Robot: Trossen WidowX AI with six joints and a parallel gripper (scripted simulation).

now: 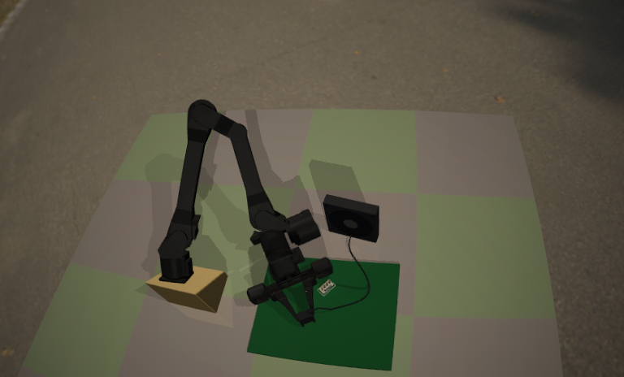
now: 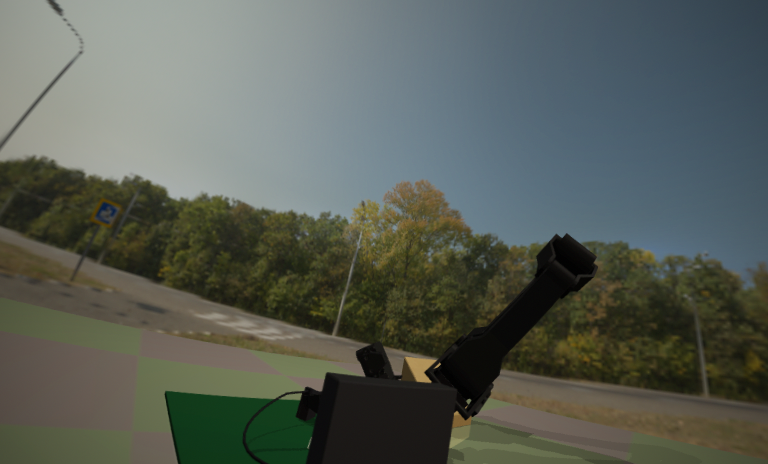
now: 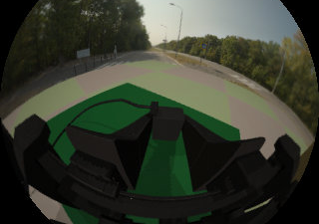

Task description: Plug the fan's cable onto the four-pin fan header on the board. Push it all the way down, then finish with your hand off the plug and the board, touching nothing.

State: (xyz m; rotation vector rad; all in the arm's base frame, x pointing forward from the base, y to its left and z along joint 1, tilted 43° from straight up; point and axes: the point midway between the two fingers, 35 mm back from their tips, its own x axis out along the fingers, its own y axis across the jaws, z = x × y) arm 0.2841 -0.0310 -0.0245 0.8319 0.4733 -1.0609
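Right now my gripper tip is 5 cm above the green board, 4 cm short of it and 3 cm to the right of it. The rest, counted from my gripper tip: black plug: 1 cm below; black fan: 21 cm to the left, 9 cm ahead, 2 cm above.
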